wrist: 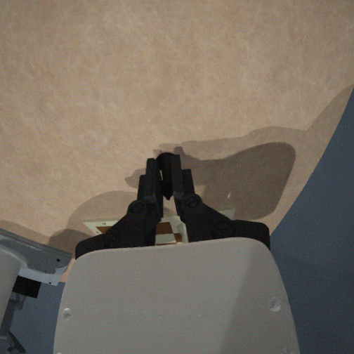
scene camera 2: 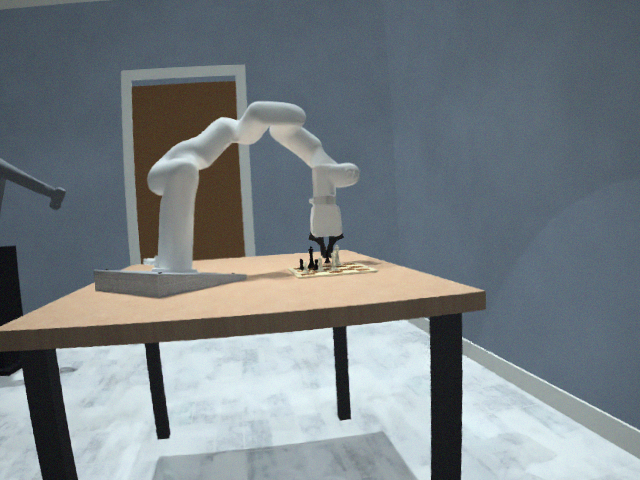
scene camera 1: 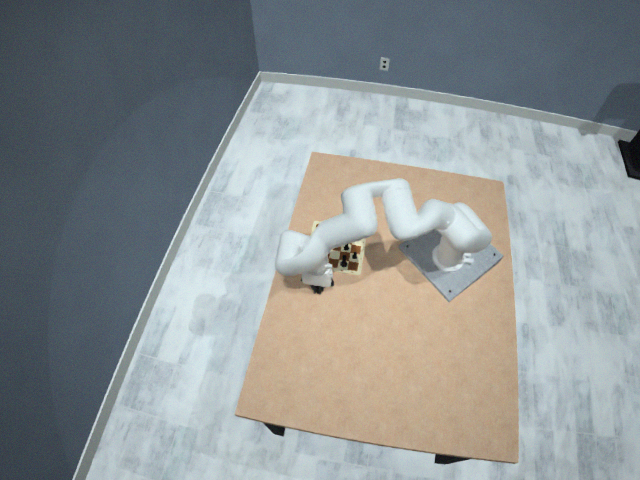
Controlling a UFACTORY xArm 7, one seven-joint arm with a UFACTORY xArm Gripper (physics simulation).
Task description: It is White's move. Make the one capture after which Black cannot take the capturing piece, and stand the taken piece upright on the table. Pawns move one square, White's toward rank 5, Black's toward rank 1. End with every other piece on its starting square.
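Pixels of known places: gripper, fingertip midpoint: (scene camera 2: 327, 257) (scene camera 1: 318, 290); arm's base at its link origin: (scene camera 2: 174, 272) (scene camera 1: 448, 257).
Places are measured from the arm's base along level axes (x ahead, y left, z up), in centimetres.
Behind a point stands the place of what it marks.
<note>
My gripper (scene camera 1: 317, 290) {z -1.3, x 44.5, y 26.1 cm} (scene camera 2: 326, 256) {z -1.3, x 44.5, y 26.1 cm} (wrist: 166, 168) is shut on a black chess piece (wrist: 168, 182) (scene camera 2: 326, 260) {z -2.0, x 44.2, y 25.1 cm}, whose exact kind is hard to tell between the dark fingers. The piece is held roughly upright, above the table just past the chessboard's (scene camera 1: 360, 267) {z -2.5, x 32.0, y 12.0 cm} (scene camera 2: 336, 274) {z -2.8, x 43.7, y -5.5 cm} (wrist: 95, 224) rank 5 edge. A tall black king (scene camera 1: 344, 262) {z -0.3, x 38.1, y 12.8 cm} (scene camera 2: 311, 257) {z 0.5, x 38.5, y 11.9 cm} and a small black pawn (scene camera 2: 301, 264) {z -0.9, x 35.2, y 7.8 cm} stand on the board. A tall white piece (scene camera 2: 336, 256) {z 0.3, x 46.1, y 12.7 cm} and a shorter white piece (scene camera 2: 320, 264) {z -0.5, x 40.1, y 0.7 cm} stand there too. The arm hides part of the board in scene camera 1.
The wooden table (scene camera 1: 382, 361) {z -3.1, x 16.4, y 45.3 cm} (scene camera 2: 232, 304) {z -3.1, x 19.3, y -36.8 cm} carries the grey base plate (scene camera 1: 449, 289) {z -1.3, x -2.2, y 13.0 cm} (scene camera 2: 129, 282) {z -0.1, x -7.7, y -16.3 cm} of the arm, to the right of the board in scene camera 1. The table's left edge runs close to the gripper in that view.
</note>
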